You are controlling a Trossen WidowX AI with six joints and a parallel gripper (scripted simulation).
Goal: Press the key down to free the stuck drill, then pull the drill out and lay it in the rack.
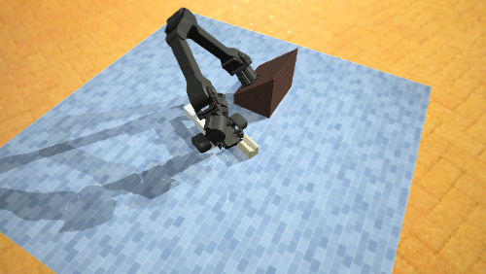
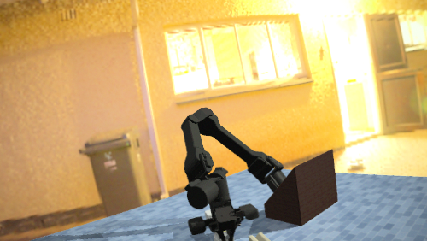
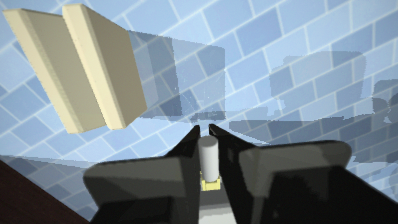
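Now: the drill 5 cm to the right of my gripper tip, 3 cm above it and 2 cm behind it. Round my gripper tip: rack (8 cm to the left, 5 cm behind); then key (13 cm to the right, 6 cm behind, 3 cm above).
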